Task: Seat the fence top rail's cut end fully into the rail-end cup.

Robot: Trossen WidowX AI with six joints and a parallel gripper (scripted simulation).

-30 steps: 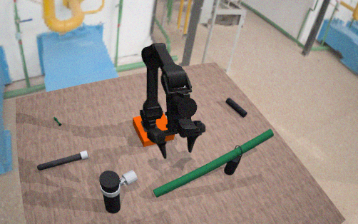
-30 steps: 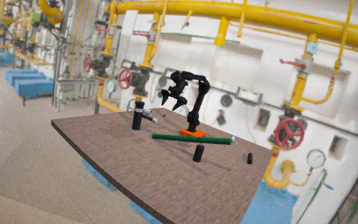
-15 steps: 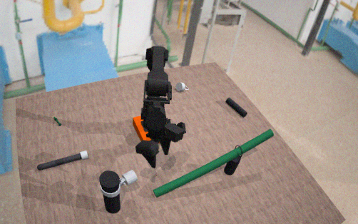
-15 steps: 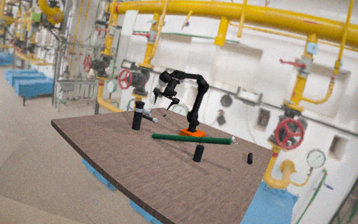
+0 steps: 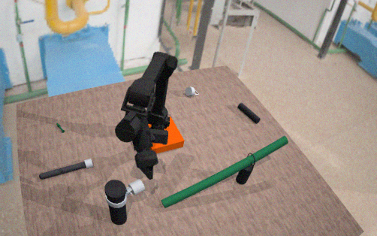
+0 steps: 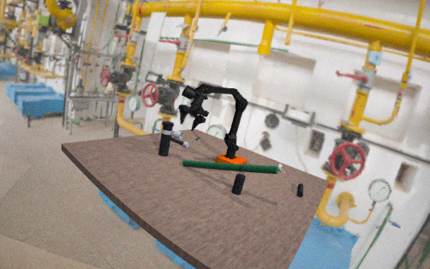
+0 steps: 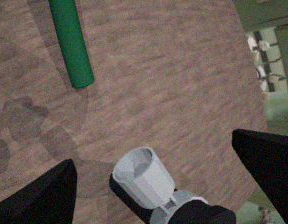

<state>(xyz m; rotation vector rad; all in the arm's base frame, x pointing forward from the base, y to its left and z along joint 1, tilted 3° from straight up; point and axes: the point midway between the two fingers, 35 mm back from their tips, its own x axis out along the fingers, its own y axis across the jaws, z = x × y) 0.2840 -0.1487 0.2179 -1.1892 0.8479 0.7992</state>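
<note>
The white rail-end cup lies 6 cm to the right of my gripper tip, 6 cm below it and 1 cm ahead of it. The rest, counted from my gripper tip: short black cylinder (66 cm to the left, 33 cm behind, 20 cm below); then small green piece (48 cm behind, 27 cm to the right, 21 cm below); then dark line post (41 cm to the left, 11 cm below, 1 cm ahead).
</note>
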